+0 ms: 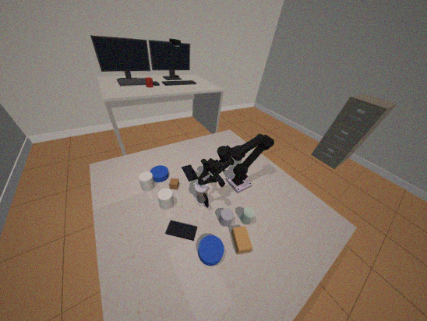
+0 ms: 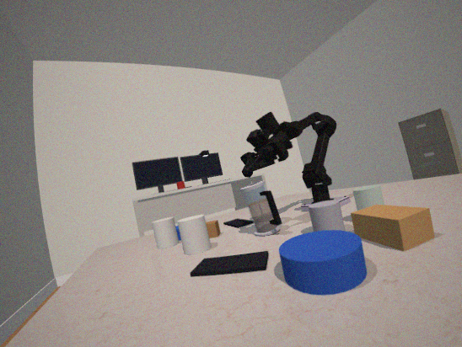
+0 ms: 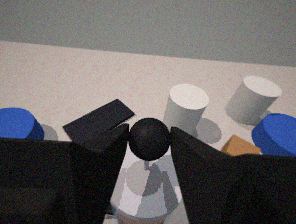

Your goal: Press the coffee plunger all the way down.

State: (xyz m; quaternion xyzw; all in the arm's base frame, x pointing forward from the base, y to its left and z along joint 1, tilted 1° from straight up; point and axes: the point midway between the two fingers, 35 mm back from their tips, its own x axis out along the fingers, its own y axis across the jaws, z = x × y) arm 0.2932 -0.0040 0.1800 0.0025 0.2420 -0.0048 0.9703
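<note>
The coffee press is 20 mm behind my gripper tip, 20 mm to the left of it and 100 mm below it. Also, from my gripper tip: grey cylinder: 70 mm behind, 180 mm to the left, 160 mm below; pale green cylinder: 180 mm behind, 240 mm to the left, 150 mm below.
</note>
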